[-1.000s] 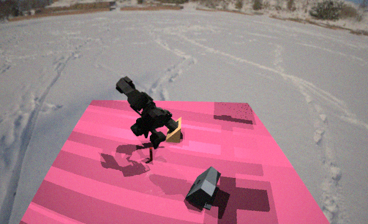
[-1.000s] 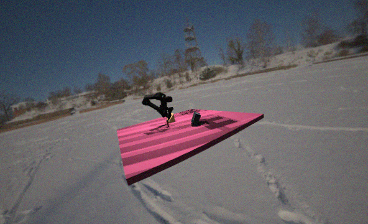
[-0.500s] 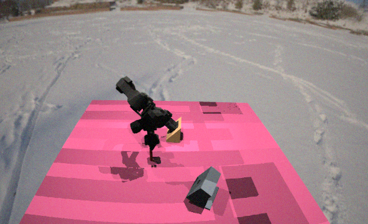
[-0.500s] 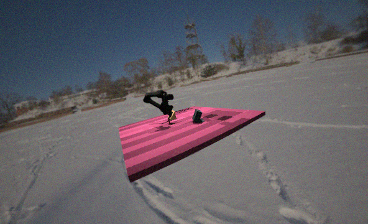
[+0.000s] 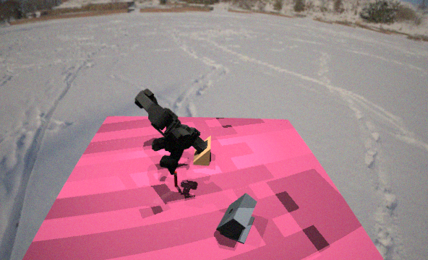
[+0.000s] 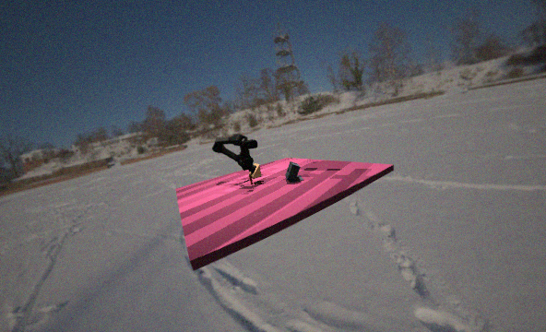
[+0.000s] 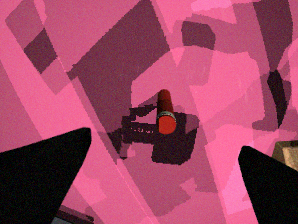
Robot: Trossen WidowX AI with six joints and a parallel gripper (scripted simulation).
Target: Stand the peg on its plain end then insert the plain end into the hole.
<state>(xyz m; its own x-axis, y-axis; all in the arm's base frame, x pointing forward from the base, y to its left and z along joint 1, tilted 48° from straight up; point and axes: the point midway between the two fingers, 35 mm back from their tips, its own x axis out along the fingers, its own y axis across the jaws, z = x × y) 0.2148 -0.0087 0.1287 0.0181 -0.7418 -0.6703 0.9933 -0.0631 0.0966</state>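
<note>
My gripper tip is 5 cm above the red peg. Round my gripper tip: grey sloped panel: 19 cm ahead, 25 cm to the left, 5 cm below.
</note>
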